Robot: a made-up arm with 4 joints.
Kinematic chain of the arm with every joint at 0, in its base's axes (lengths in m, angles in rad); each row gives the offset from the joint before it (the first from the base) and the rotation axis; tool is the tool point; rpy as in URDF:
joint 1: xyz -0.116 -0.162 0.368 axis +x
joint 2: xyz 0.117 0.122 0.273 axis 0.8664 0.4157 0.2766
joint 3: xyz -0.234 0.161 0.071 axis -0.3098 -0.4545 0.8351
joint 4: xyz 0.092 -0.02 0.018 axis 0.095 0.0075 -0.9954
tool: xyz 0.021 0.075 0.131 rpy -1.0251 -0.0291 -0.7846
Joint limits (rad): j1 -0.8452..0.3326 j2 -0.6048..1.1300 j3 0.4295..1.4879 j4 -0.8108..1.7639
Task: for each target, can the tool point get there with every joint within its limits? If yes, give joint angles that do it. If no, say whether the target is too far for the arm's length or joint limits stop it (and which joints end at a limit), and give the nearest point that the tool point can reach.
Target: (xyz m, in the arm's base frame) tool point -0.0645 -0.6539 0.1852
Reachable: no: joint limits stop it (at a limit: joint 1, joint 2, joint 3, joint 4) | nearest point 0.0318 -0.3657 0.8886 | short by 0.766 m
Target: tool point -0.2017 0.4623 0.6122
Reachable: yes | joints -0.7546 0.3940 0.6719 -0.0398
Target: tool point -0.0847 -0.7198 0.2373
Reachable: no: joint limits stop it (at a limit: joint 1, joint 2, joint 3, joint 4) | nearest point 0.0318 -0.3657 0.8886 | short by 0.750 m
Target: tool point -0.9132 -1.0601 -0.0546
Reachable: no: too far | nearest point -0.2440 -0.3966 0.9358 | short by 1.367 m
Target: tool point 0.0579 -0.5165 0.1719
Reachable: no: joint limits stop it (at a limit: joint 1, joint 2, joint 3, joint 4) | nearest point 0.0318 -0.3657 0.8886 | short by 0.733 m
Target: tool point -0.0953 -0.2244 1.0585
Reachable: yes | joints 0.1808 0.9949 0.8557 0.6150
